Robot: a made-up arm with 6 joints.
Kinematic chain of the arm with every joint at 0, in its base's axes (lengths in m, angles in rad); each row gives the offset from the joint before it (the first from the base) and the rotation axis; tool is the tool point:
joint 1: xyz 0 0 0.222 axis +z
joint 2: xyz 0 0 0 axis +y
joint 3: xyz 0 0 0.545 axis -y
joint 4: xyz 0 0 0 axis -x
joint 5: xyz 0.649 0 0 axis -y
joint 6: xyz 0 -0.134 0 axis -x
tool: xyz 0 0 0
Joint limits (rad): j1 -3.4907..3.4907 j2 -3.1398..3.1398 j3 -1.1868..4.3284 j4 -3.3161..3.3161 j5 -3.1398..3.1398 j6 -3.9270..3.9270
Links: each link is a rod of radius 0.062 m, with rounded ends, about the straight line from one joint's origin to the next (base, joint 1, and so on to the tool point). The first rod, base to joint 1, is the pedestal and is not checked.
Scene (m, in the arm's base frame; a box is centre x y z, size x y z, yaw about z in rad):
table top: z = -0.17
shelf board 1: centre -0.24 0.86 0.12 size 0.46 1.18 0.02 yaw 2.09
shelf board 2: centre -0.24 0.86 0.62 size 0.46 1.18 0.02 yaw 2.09
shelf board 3: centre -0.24 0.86 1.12 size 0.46 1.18 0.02 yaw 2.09
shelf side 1: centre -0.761 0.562 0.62 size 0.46 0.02 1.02 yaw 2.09
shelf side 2: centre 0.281 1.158 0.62 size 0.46 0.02 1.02 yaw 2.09
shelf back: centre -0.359 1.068 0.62 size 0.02 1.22 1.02 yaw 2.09
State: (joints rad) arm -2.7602 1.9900 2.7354 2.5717 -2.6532 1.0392
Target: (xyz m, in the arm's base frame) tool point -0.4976 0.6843 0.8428
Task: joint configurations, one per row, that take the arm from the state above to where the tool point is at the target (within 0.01 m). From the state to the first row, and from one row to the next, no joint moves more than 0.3 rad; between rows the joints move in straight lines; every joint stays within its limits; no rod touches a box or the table.
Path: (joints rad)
1: -2.4636 1.7515 2.7939 2.5262 -2.6532 1.0392
2: -2.1671 1.5131 2.8525 2.4807 -2.6532 1.0392
3: -1.8705 1.2746 2.9110 2.4352 -2.6532 1.0392
4: -1.5740 1.0361 2.9696 2.3898 -2.6532 1.0392
5: -1.2774 0.7977 3.0281 2.3443 -2.6532 1.0392
6: -0.9809 0.5592 3.0867 2.2988 -2.6532 1.0392
7: -0.6843 0.3208 3.1452 2.2533 -2.6532 1.0392
8: -0.7320 0.0922 2.9180 2.2953 -2.6532 1.0392
9: -0.7796 -0.1364 2.6909 2.3374 -2.6532 1.0392
10: -0.8273 -0.3650 2.4637 2.3794 -2.6532 1.0392

